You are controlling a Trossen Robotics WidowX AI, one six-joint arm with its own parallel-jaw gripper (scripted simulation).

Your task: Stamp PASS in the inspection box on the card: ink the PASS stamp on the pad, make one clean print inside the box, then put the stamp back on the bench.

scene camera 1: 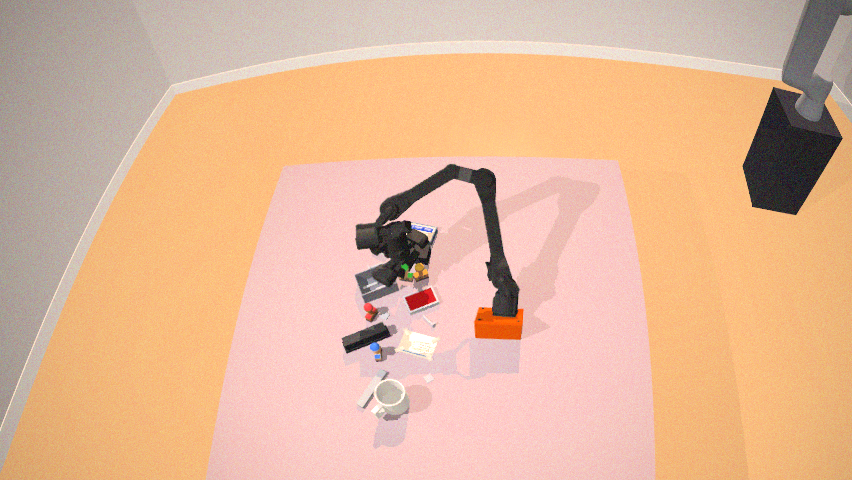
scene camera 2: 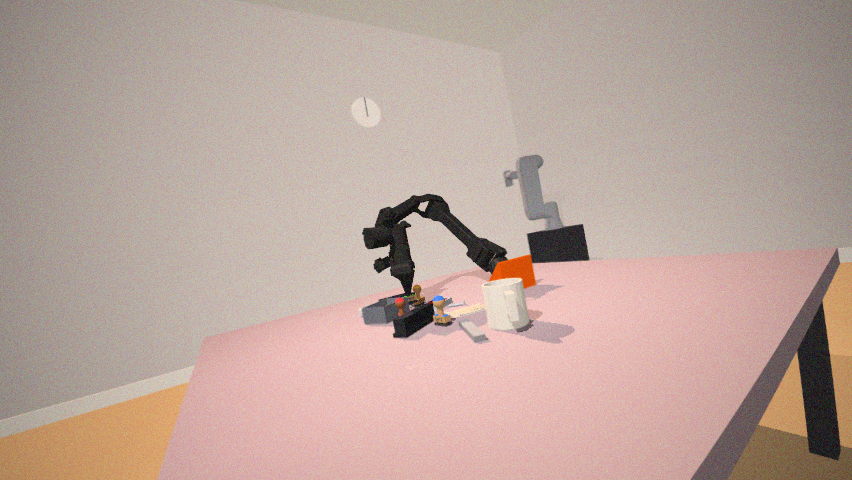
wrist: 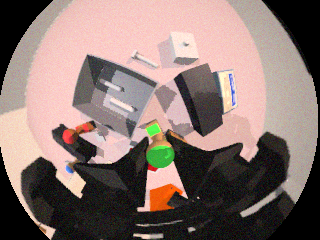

Observation:
The pictures show: my gripper, a green-knobbed stamp and a grey tray.
My gripper is seen too in scene camera 2 and in the wrist view.

